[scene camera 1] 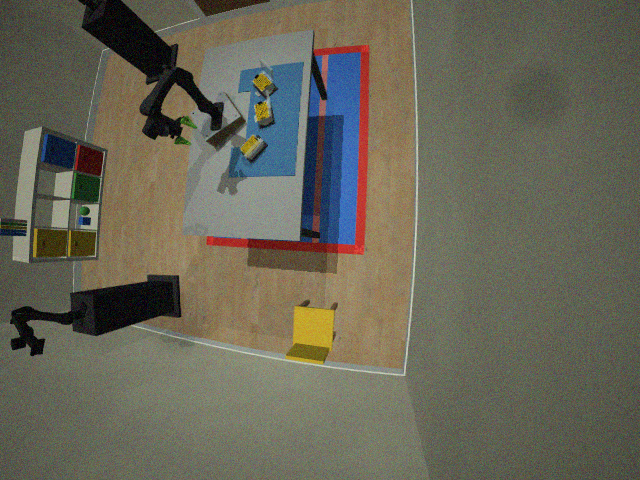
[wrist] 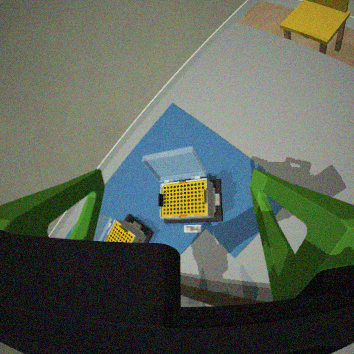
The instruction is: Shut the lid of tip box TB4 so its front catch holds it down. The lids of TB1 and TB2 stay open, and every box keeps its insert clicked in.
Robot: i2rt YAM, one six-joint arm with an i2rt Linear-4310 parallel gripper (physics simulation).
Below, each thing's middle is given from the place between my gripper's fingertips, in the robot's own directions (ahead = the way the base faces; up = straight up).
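Labels:
Relative to the yellow insert [wrist: 189, 198], my hand is 6 cm to the right of it, 14 cm short of it and 33 cm above it.

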